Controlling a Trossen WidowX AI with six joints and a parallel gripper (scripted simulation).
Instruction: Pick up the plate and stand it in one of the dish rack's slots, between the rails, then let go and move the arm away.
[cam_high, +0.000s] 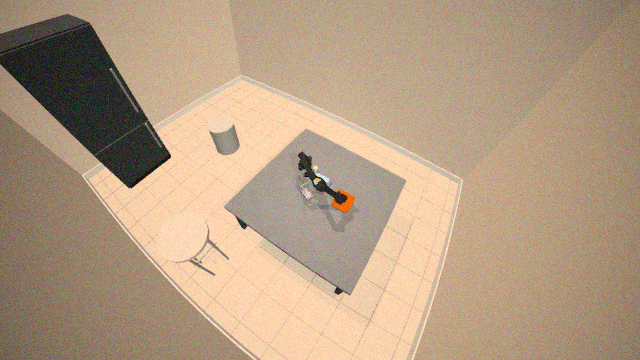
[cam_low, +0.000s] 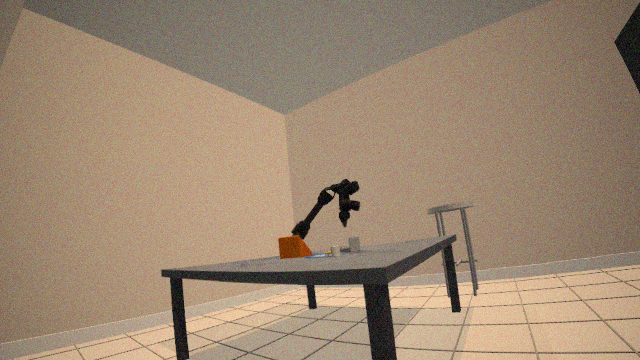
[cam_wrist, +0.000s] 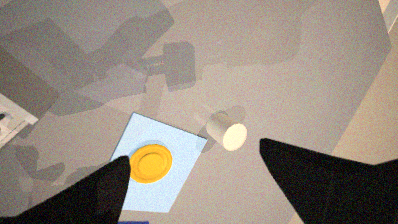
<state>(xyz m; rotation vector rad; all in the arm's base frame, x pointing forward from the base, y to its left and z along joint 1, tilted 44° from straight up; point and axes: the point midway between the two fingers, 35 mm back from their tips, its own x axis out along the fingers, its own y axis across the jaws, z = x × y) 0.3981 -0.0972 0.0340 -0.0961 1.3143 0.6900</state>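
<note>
My gripper tip is 13 cm to the left of the white cup and 13 cm above it.
</note>
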